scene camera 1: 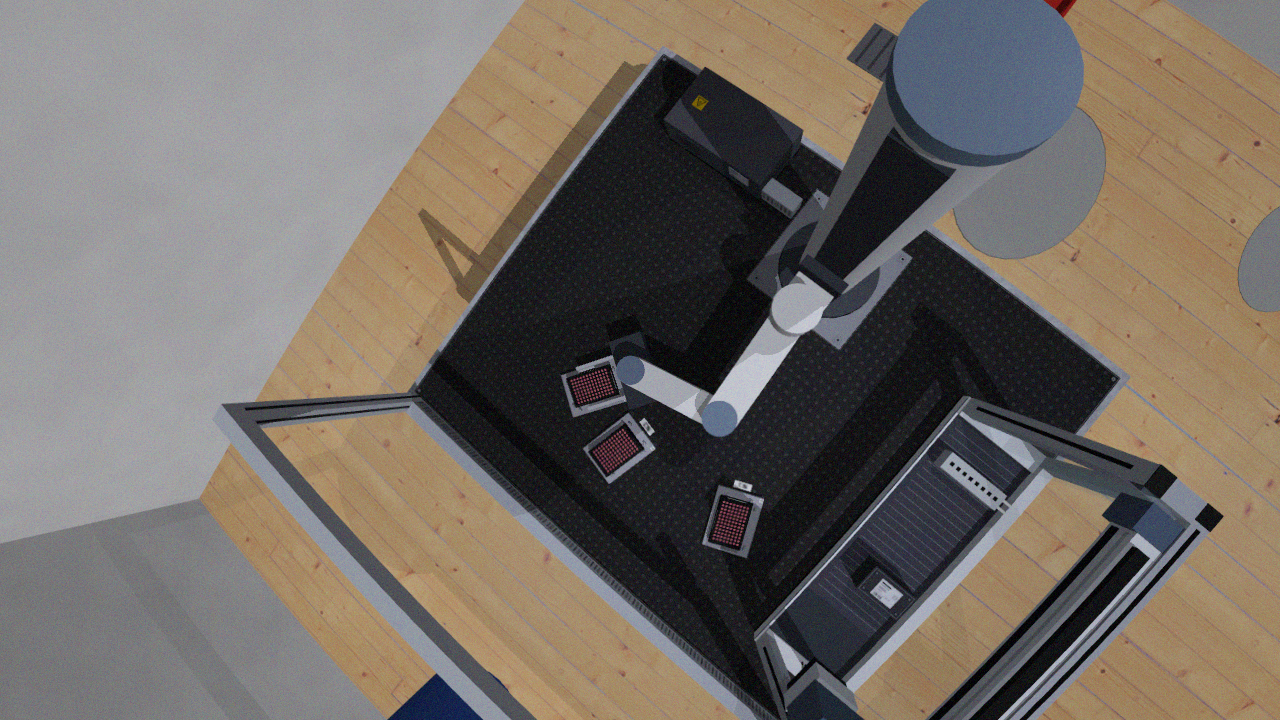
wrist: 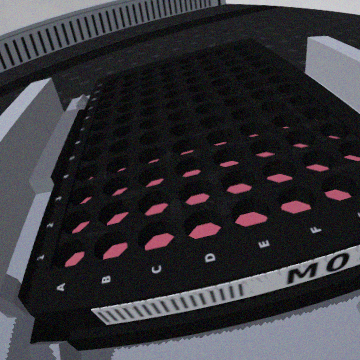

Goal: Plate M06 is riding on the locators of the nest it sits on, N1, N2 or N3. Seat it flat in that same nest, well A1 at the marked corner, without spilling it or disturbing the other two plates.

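Plate M06 (scene camera 1: 592, 387) (wrist: 172, 260), black with pink-filled wells, sits on the leftmost pale nest (scene camera 1: 580, 410) (wrist: 300, 332). Its label strip faces the wrist camera, with row letters A to F readable and well A1 at the near left corner. My gripper (scene camera 1: 596, 384) (wrist: 184, 75) is shut on plate M06, one pale finger along each long side. A locator shows by the plate's left edge in the wrist view. The plate's underside is hidden, and I cannot tell the nest's number. The other two plates (scene camera 1: 615, 449) (scene camera 1: 733, 522) sit in their own nests.
The middle plate's nest (scene camera 1: 612, 477) lies close to M06's nest. The third nest (scene camera 1: 724, 551) is farther right. A dark box (scene camera 1: 733, 125) stands at the back. A framed tray (scene camera 1: 908, 528) is at the right. A slotted edge rail (scene camera 1: 590, 559) (wrist: 115, 25) runs along the mat.
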